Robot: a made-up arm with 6 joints. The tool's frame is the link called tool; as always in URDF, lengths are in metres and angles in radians. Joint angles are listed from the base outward.
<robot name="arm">
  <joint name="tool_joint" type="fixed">
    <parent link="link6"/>
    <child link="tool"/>
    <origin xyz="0 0 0" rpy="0 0 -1.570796"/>
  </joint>
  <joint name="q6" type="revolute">
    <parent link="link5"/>
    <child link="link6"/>
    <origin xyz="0.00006 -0.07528 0" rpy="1.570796 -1.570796 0"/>
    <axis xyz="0 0 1"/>
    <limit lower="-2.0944" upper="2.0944"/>
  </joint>
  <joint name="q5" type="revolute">
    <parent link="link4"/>
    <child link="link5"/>
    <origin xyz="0 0 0" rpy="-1.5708 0 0"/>
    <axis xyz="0 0 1"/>
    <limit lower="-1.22" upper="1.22"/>
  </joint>
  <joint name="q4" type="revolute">
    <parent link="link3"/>
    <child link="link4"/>
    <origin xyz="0.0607 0.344 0" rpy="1.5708 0 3.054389"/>
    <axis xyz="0 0 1"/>
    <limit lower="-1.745" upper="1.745"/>
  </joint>
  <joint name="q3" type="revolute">
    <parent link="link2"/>
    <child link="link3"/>
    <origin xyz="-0.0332 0.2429 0" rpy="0 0 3.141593"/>
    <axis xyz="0 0 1"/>
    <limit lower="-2.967" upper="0"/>
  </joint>
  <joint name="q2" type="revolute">
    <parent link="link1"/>
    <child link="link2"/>
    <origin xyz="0 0 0" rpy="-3.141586 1.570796 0"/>
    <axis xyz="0 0 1"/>
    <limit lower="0" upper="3.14"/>
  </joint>
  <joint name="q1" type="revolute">
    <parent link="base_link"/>
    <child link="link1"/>
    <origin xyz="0 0 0.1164" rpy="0 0 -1.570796"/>
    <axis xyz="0 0 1"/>
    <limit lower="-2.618" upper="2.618"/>
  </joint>
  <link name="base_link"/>
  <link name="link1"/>
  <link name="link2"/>
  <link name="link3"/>
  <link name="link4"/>
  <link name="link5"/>
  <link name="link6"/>
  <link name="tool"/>
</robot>
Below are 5 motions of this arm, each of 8 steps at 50 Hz.
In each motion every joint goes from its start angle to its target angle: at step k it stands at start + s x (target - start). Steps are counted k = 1, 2, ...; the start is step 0. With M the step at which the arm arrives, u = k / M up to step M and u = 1 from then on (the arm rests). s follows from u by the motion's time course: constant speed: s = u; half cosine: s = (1 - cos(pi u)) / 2; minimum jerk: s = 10 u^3 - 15 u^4 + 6 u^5.
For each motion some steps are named. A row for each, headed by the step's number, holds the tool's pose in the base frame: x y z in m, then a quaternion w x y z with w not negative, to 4 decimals.
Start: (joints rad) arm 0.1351 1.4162 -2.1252 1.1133 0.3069 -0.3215
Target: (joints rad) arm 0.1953 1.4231 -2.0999 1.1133 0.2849 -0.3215
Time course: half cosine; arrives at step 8
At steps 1, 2, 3, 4, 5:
1: 0.2694 0.0578 0.6755 0.7720 0.0203 0.4537 0.4448
2: 0.2703 0.0596 0.6746 0.7702 0.0202 0.4545 0.4469
3: 0.2716 0.0623 0.6733 0.7676 0.0200 0.4557 0.4502
4: 0.2731 0.0655 0.6717 0.7646 0.0198 0.4572 0.4540
5: 0.2745 0.0688 0.6701 0.7615 0.0196 0.4586 0.4577

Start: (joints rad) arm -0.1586 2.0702 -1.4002 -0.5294 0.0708 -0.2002
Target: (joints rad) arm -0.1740 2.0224 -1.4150 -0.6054 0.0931 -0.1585
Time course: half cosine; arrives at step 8
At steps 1, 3, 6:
1: 0.5061 -0.0841 0.1036 0.3972 -0.2438 0.8601 -0.2072
3: 0.5064 -0.0866 0.1115 0.4000 -0.2440 0.8571 -0.2140
6: 0.5067 -0.0918 0.1274 0.4055 -0.2441 0.8509 -0.2280

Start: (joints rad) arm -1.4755 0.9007 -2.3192 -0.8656 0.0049 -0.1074
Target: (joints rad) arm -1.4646 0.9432 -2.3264 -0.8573 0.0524 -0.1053
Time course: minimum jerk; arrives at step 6
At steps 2, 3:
2: -0.0128 0.1213 0.7528 0.3413 0.0157 0.0384 -0.9391
3: -0.0132 0.1136 0.7542 0.3438 0.0231 0.0464 -0.9376

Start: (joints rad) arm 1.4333 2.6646 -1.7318 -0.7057 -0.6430 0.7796
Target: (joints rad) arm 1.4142 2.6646 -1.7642 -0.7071 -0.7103 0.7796
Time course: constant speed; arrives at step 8
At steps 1, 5, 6, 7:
1: 0.0476 0.5502 -0.0623 0.2803 -0.5587 0.5750 0.5279
5: 0.0522 0.5541 -0.0549 0.2881 -0.5516 0.5631 0.5438
6: 0.0533 0.5550 -0.0530 0.2901 -0.5498 0.5600 0.5477
7: 0.0545 0.5559 -0.0512 0.2921 -0.5480 0.5569 0.5515

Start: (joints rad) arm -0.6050 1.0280 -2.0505 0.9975 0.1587 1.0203
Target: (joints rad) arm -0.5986 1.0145 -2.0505 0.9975 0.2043 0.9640
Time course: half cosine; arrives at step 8
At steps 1, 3, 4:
1: 0.0626 -0.0309 0.7304 0.7213 0.2438 0.1329 0.6345
3: 0.0616 -0.0291 0.7303 0.7243 0.2427 0.1402 0.6299
4: 0.0608 -0.0279 0.7302 0.7264 0.2418 0.1453 0.6267

